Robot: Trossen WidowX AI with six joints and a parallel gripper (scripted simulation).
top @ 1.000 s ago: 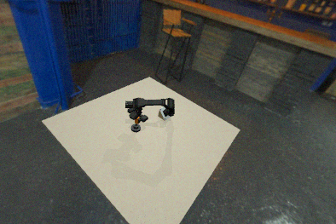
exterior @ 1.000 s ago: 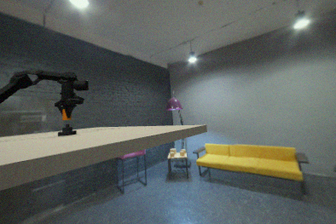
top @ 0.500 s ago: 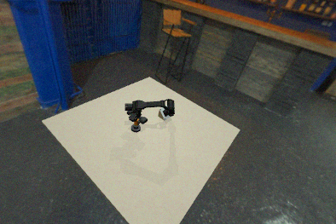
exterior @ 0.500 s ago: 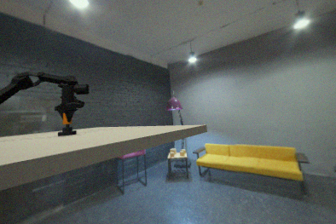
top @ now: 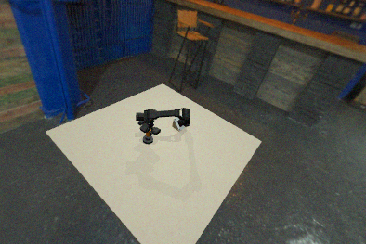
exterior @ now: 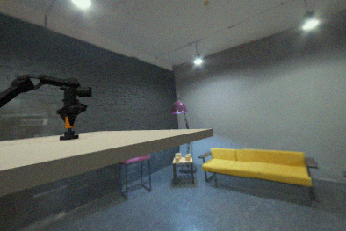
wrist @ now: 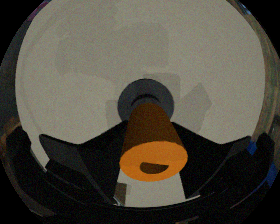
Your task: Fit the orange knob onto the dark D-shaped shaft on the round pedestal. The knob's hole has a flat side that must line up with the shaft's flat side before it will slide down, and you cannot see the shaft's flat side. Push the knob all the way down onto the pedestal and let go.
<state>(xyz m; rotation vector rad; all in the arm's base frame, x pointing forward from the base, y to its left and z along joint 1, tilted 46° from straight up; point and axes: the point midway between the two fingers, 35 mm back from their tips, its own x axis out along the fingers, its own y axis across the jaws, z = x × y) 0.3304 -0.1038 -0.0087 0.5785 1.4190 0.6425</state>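
My gripper tip is 20 mm below the orange knob. Round my gripper tip: round pedestal 40 mm below.
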